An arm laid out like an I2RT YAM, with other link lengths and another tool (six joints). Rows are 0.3 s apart.
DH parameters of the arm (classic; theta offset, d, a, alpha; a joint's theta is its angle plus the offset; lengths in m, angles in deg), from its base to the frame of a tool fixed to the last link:
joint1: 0 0.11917 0.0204 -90
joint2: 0 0 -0.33 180
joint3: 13.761 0 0.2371 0
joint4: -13.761 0.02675 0.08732 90
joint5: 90 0.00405 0 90
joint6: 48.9 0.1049 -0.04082 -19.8
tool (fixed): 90 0.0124 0 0
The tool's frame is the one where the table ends.
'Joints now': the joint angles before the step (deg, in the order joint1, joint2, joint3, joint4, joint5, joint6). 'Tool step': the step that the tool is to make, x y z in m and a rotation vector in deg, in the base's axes. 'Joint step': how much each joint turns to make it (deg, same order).
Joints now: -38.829, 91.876, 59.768, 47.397, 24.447, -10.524
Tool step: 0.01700, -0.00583, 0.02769, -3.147, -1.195, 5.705
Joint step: -1.026, 2.600, 7.256, -1.858, -6.928, 0.350
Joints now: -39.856, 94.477, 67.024, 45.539, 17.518, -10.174
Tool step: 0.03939, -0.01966, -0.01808, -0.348, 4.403, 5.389
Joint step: -0.459, 6.994, 6.492, -2.317, -6.491, -1.333
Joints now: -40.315, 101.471, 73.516, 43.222, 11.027, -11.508
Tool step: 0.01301, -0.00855, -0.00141, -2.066, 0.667, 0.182
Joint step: -0.043, 2.994, 2.886, 1.288, -0.765, -1.901
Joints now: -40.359, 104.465, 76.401, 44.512, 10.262, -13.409
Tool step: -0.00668, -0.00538, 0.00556, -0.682, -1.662, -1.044
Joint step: -0.808, 0.152, 0.152, 1.618, 0.394, 0.481
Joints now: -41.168, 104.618, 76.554, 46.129, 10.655, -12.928
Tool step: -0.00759, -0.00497, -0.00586, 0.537, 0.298, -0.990
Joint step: -0.918, -0.328, -1.421, 0.481, 0.131, 0.175
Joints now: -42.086, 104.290, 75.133, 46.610, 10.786, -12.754
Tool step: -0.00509, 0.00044, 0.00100, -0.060, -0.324, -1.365
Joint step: -0.043, -0.654, -0.896, 0.570, 1.312, -0.240
